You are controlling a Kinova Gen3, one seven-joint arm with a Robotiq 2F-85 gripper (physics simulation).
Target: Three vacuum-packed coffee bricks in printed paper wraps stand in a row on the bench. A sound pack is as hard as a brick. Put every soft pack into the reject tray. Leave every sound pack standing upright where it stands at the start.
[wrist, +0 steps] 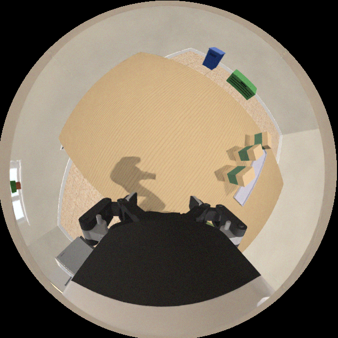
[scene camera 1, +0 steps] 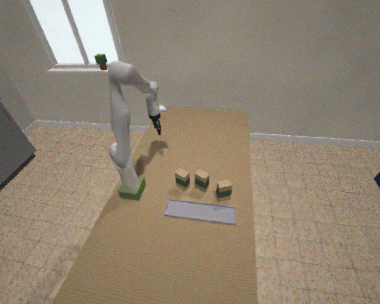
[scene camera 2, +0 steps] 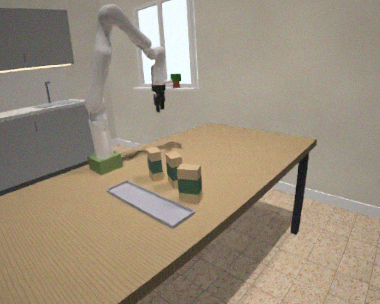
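Where they show: gripper, fingertip midpoint: (scene camera 1: 157, 131) (scene camera 2: 160, 111); arm's base, origin of the base link: (scene camera 1: 132, 184) (scene camera 2: 104, 155).
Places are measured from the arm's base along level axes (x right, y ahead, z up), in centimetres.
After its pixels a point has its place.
Three coffee bricks with tan paper and a dark green band stand upright in a staggered row on the bench: the left pack (scene camera 1: 182, 178) @(x -6.3, y 32.2, z 5.1 cm) (scene camera 2: 155, 164) @(x -7.6, y 34.5, z 1.0 cm) (wrist: 241, 176), the middle pack (scene camera 1: 202, 180) @(x -7.8, y 44.4, z 3.9 cm) (scene camera 2: 173, 169) @(x -7.7, y 46.5, z 1.7 cm) (wrist: 250, 152) and the right pack (scene camera 1: 224, 189) @(x -3.3, y 58.2, z 3.9 cm) (scene camera 2: 190, 182) @(x -3.9, y 60.0, z 1.4 cm) (wrist: 259, 140). The views do not show which are soft. The pale grey reject tray (scene camera 1: 200, 211) @(x 6.9, y 45.6, z -7.3 cm) (scene camera 2: 150, 202) @(x 6.3, y 47.4, z -7.2 cm) (wrist: 246, 194) lies flat beside the row and holds no pack. My gripper (scene camera 1: 159, 133) @(x -33.9, y 8.7, z 18.4 cm) (scene camera 2: 158, 110) @(x -33.9, y 8.7, z 18.4 cm) (wrist: 163, 200) is open and empty, high above the bench and away from the packs.
The arm stands on a green base block (scene camera 1: 132, 189) @(x 4.3, y 2.2, z 0.6 cm) (scene camera 2: 105, 162) @(x 3.0, y 5.8, z -1.6 cm) at the edge of the wooden bench (scene camera 1: 150, 250) @(x 34.5, y 24.0, z -7.5 cm) (scene camera 2: 65, 230) @(x 37.9, y 39.2, z -7.5 cm). A blue bin (wrist: 213, 58) and a green crate (wrist: 242, 84) stand on the floor beyond the bench.
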